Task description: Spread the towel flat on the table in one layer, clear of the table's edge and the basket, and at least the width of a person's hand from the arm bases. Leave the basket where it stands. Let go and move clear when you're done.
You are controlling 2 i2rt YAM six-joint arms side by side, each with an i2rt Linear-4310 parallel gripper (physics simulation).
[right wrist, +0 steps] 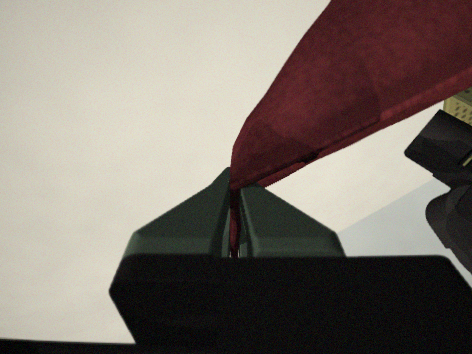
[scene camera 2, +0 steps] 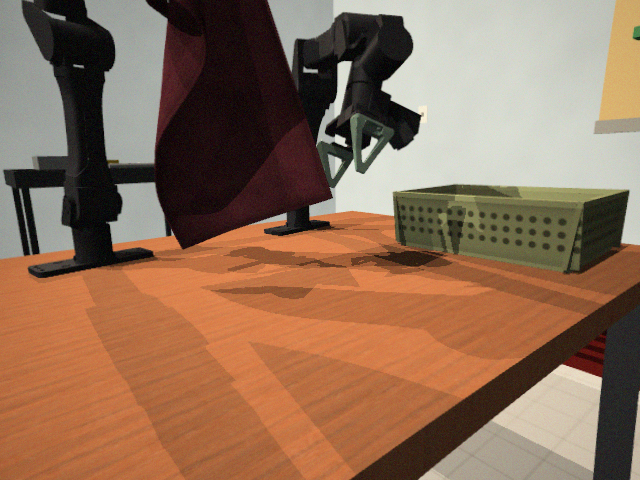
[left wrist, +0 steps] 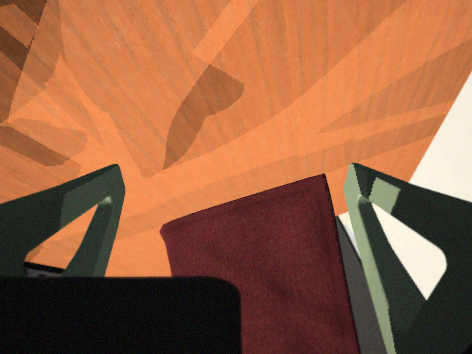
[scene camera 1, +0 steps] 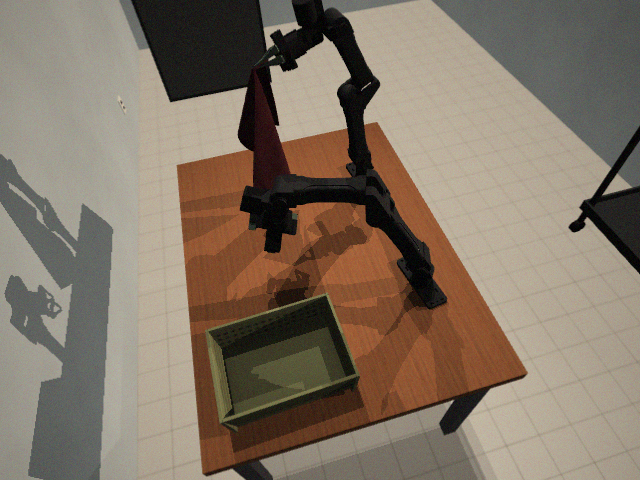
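The dark red towel (scene camera 1: 266,149) (scene camera 2: 232,129) (left wrist: 270,245) (right wrist: 350,85) hangs in folds in the air. My right gripper (scene camera 1: 256,65) (right wrist: 234,177) is shut on its gathered top, high up. In scene camera 2 the towel's lower edge slants, with its lower corners above the table (scene camera 1: 413,361) (scene camera 2: 155,413). My left gripper (scene camera 1: 273,226) (scene camera 2: 346,178) (left wrist: 234,176) is open, pointing down near the towel's lower part. In the left wrist view a towel corner shows between the spread fingers, nearer the right one in the picture; whether they touch is unclear. The towel's upper part is out of view in scene camera 2.
The green basket (scene camera 1: 289,401) (scene camera 2: 485,227) stands on the table at the lower left in scene camera 1, and at the right in scene camera 2. The left arm's base (scene camera 1: 431,297) (scene camera 2: 297,227) and the right arm's base (scene camera 2: 90,262) stand along the opposite table side.
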